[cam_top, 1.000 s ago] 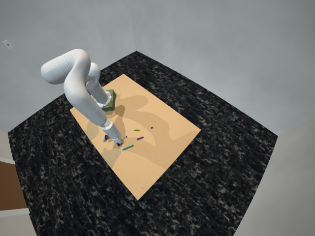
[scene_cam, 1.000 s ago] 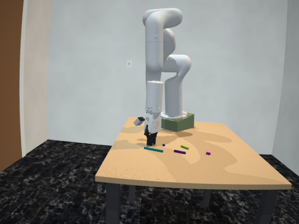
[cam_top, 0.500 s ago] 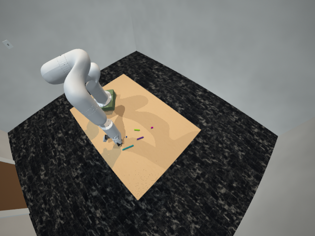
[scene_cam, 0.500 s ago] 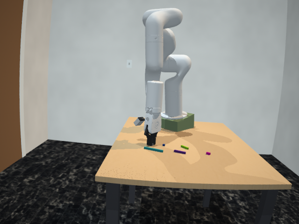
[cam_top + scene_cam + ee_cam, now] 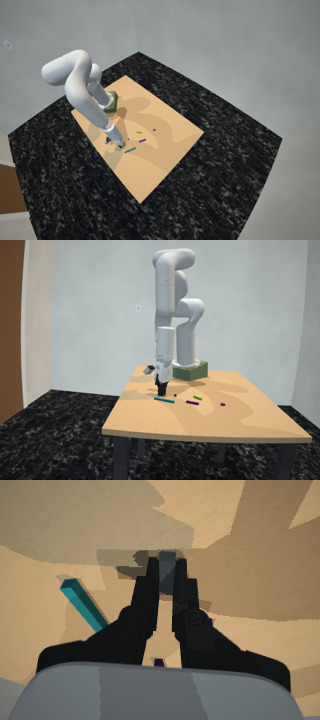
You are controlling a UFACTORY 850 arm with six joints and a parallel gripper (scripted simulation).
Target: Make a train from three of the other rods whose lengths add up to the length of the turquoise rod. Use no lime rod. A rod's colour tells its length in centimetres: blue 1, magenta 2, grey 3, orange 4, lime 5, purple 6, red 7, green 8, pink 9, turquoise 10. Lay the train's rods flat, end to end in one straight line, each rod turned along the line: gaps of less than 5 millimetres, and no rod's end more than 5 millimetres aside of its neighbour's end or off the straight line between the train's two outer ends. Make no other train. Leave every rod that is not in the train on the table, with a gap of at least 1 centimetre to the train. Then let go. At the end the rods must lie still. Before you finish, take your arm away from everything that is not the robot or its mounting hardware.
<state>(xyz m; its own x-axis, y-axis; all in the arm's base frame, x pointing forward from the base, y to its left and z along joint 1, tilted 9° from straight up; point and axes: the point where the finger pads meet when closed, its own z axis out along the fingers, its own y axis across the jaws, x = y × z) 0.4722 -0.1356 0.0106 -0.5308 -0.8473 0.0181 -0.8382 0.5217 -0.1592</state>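
Now: hand 20 mm above the grey rod. Round my hand: purple rod: 150 mm to the left, 100 mm ahead, 20 mm below; turquoise rod: 90 mm ahead, 20 mm to the left, 20 mm below; blue rod: 70 mm to the left, 20 mm below.
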